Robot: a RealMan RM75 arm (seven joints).
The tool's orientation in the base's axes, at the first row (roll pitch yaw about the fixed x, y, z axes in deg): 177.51 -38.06 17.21
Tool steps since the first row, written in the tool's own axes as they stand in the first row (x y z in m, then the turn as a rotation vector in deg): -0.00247 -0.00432 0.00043 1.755 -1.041 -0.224; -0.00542 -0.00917 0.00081 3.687 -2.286 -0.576; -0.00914 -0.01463 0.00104 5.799 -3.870 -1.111; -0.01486 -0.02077 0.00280 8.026 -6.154 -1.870; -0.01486 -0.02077 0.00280 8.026 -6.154 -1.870; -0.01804 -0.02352 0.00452 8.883 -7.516 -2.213; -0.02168 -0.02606 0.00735 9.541 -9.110 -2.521; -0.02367 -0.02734 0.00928 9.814 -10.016 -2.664
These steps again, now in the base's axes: -0.00277 0.00364 -0.00201 0.904 1.379 1.223; -0.00607 0.00768 -0.00429 1.810 2.978 2.648; -0.01020 0.01209 -0.00695 2.649 4.918 4.317; -0.01510 0.01692 -0.01207 3.251 7.528 6.208; -0.01510 0.01692 -0.01207 3.251 7.528 6.208; -0.01720 0.01907 -0.01548 3.321 8.990 6.960; -0.01892 0.02106 -0.02004 3.201 10.634 7.553; -0.01961 0.02210 -0.02283 3.075 11.549 7.803
